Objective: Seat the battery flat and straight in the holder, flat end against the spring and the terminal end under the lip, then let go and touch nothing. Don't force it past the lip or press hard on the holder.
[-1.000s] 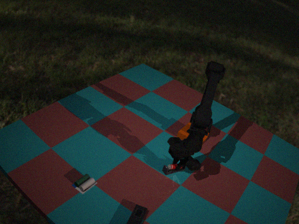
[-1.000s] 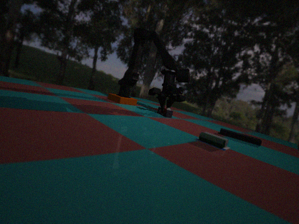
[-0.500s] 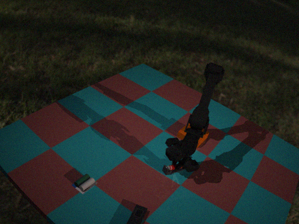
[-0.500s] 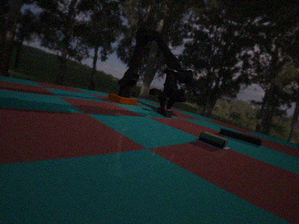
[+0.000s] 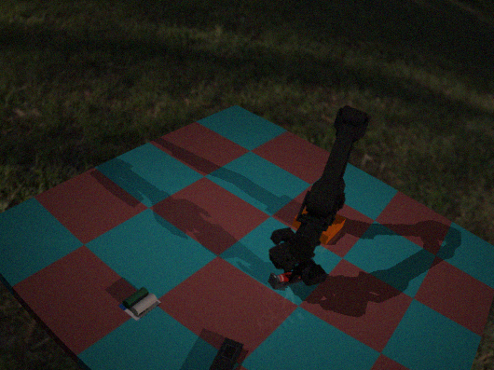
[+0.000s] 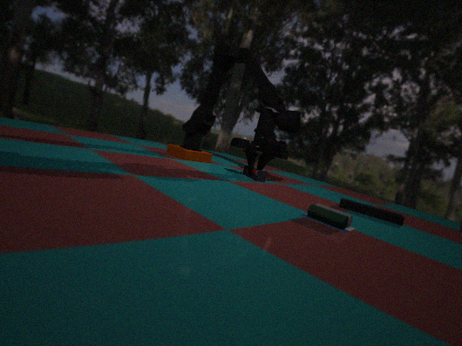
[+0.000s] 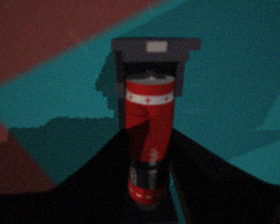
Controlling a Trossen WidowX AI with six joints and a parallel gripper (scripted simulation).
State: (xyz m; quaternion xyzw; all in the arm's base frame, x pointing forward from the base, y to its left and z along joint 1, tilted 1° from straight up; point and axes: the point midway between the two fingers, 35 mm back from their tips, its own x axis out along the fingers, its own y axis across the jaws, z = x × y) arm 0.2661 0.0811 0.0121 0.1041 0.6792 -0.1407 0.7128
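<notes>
Right now my gripper tip is 1 cm below the battery. From my gripper tip the other things lie so: white block: 37 cm ahead, 17 cm to the right; then dark bar: 35 cm ahead, 9 cm to the left, 1 cm above.
</notes>
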